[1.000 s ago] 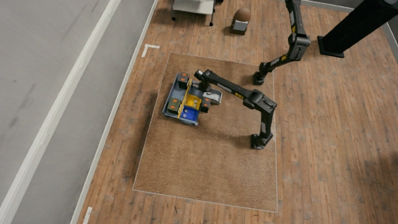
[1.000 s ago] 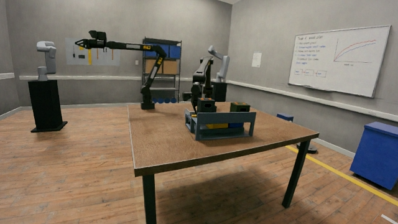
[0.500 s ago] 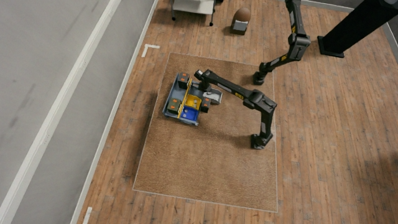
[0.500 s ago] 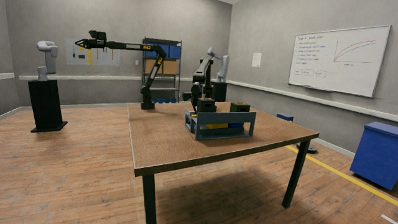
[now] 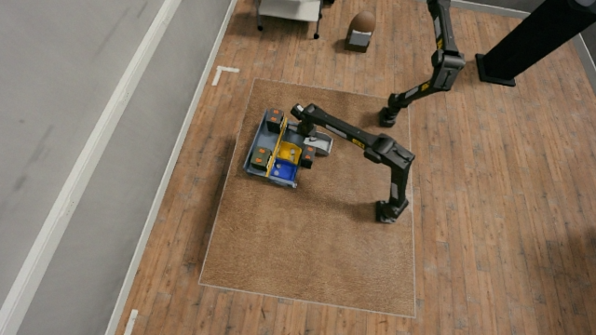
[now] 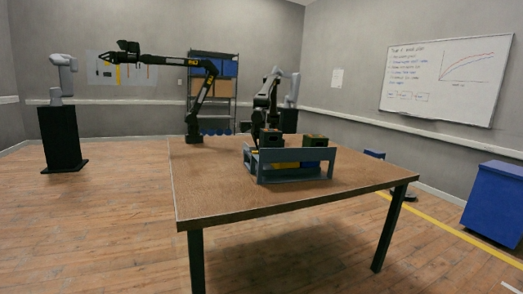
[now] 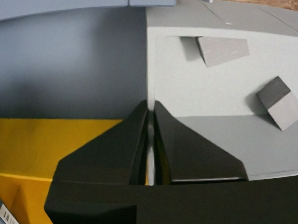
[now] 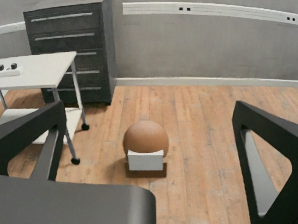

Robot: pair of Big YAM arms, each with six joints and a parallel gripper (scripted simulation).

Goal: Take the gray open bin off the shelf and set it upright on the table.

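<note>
My left hand is 80 mm past the gray open bin, 10 mm to the right of it and 30 mm above it. The rest, counted from my left hand: blue-gray shelf: 130 mm ahead, 100 mm to the left, 20 mm below; then yellow bin: 100 mm ahead, 100 mm to the left, 50 mm below; then blue bin: 110 mm ahead, 220 mm to the left, 50 mm below.
</note>
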